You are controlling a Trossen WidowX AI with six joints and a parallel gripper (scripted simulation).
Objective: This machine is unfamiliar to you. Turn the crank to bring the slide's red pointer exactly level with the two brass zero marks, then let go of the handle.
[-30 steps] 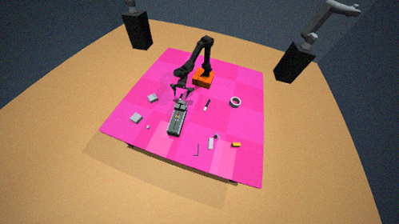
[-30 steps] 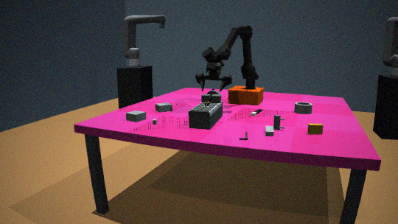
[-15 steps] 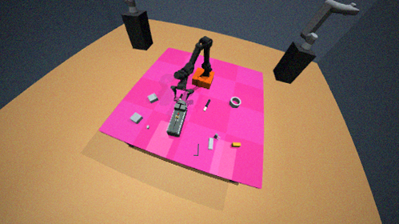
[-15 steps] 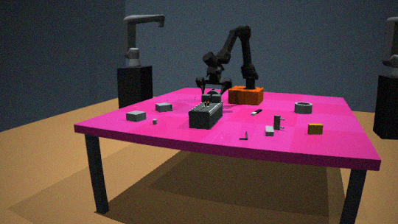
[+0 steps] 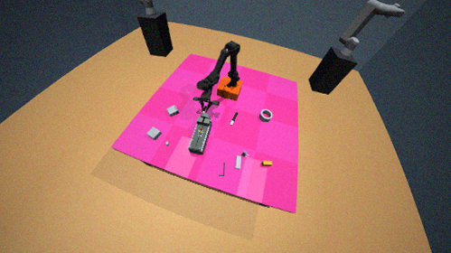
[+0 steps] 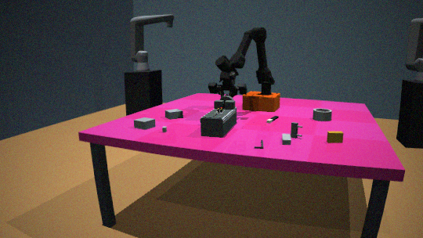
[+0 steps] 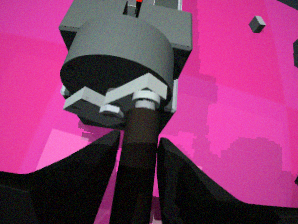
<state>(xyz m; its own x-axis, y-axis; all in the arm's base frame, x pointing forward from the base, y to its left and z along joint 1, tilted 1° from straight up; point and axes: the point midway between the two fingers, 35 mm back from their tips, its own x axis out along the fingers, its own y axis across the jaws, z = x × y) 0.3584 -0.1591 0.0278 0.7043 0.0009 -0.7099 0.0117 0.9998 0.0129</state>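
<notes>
My gripper tip is now 20 mm below the dark crank handle and 20 mm past it. Also, from my gripper tip: small cube: 270 mm ahead, 200 mm to the right, 80 mm below; black-and-white stick: 220 mm to the left, 80 mm below, 50 mm behind; red pointer: 140 mm ahead, 20 mm to the left, 10 mm below.
</notes>
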